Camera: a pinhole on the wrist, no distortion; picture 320 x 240 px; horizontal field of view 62.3 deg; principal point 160.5 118.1 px. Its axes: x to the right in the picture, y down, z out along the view. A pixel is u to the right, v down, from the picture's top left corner.
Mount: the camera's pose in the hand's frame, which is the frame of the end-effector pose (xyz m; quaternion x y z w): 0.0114 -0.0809 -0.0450 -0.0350 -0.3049 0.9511 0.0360
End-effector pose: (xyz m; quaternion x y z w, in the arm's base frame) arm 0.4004 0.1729 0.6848 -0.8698 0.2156 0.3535 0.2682
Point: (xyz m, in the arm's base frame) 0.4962 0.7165 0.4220
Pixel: 70.6 96.5
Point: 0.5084 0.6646 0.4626
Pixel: 68.3 104.9
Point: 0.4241 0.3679 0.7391
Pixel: 254.2 139.0
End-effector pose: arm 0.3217 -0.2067 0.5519 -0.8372 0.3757 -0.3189 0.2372
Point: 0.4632 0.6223 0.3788
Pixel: outside the picture
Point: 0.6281 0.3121 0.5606
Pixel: 264.6 182.8
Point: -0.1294 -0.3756 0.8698
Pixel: behind the camera
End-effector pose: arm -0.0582 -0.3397 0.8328 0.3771 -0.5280 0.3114 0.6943
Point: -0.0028 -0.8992 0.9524
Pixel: 91.0 62.5
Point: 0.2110 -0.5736 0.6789
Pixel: outside the picture
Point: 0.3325 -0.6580 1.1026
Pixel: outside the picture
